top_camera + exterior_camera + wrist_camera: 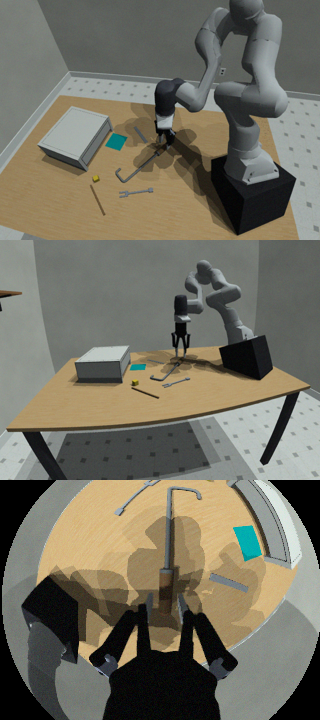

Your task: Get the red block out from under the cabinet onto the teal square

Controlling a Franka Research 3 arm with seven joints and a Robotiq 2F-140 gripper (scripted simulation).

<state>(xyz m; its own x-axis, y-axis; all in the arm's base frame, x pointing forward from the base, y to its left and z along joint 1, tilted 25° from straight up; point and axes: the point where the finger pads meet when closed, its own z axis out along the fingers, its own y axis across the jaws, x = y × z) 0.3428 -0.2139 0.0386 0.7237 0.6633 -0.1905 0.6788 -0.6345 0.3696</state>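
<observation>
The grey hook tool is 120 mm ahead of my hand, 60 mm to the left of it and 70 mm below it. The rest, counted from my hand: grey forked tool: 150 mm ahead, 250 mm to the left, 80 mm below; teal square: 300 mm ahead, 60 mm to the right, 80 mm below; flat grey bar: 150 mm ahead, 110 mm to the right, 80 mm below.
</observation>
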